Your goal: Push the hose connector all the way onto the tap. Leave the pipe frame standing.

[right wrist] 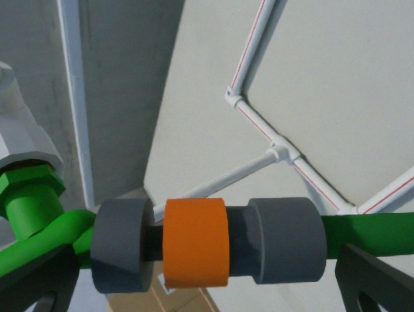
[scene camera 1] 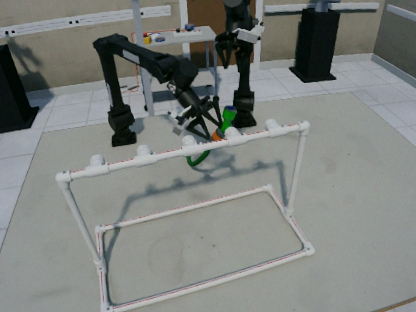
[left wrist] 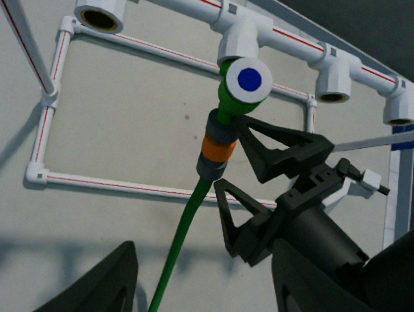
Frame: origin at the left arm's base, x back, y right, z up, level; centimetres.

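Seen in the pictures: left gripper, fingertip midpoint: [scene camera 1: 233, 70] [left wrist: 204, 253]; right gripper, fingertip midpoint: [right wrist: 206, 257] [scene camera 1: 215, 133] [left wrist: 226, 152]; left arm's base, origin of the base link: [scene camera 1: 243, 122]; right arm's base, origin of the base link: [scene camera 1: 124, 140].
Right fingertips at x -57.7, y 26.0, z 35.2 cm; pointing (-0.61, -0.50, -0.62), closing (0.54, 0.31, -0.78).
Note:
Offsets run from my right fingertips to a thing's top centre. "spot": to the spot under its first point. Level surfaces: height alone.
The green tap @[spot: dy -2.6, dx -4.6, dz +8.1 cm] [scene camera 1: 227, 116] [left wrist: 234, 104] [right wrist: 34, 206], with a blue-centred white knob, is fitted in a downward socket of the white pipe frame [scene camera 1: 166, 155] [left wrist: 295, 40] [right wrist: 237, 172], which stands upright. The grey-and-orange hose connector @[dy -0.4, dx +0.1, dz +1.5 cm] [scene camera 1: 217, 135] [left wrist: 218, 149] [right wrist: 196, 242] meets the tap's outlet; a narrow dark neck shows between its front grey collar and orange ring. The green hose [scene camera 1: 200, 159] [left wrist: 175, 245] [right wrist: 372, 235] hangs from its other end. My right gripper [scene camera 1: 214, 131] [left wrist: 226, 152] [right wrist: 206, 257] is open wide at the connector. My left gripper [scene camera 1: 234, 65] [left wrist: 204, 253] is open and empty, back from the frame.
More downward sockets @[spot: dy +7.8, dx -8.6, dz +5.7 cm] [left wrist: 333, 89] line the frame's top bar. Its base rails @[spot: dy +6.4, dx -28.9, dz -32.8 cm] [scene camera 1: 215, 281] lie on the mat @[dz -35.2 cm] [scene camera 1: 360, 200]. A white table [scene camera 1: 202, 36] with small items and a black pedestal [scene camera 1: 316, 45] stand behind the arms. A cardboard box [right wrist: 142, 300] shows low in the right wrist view.

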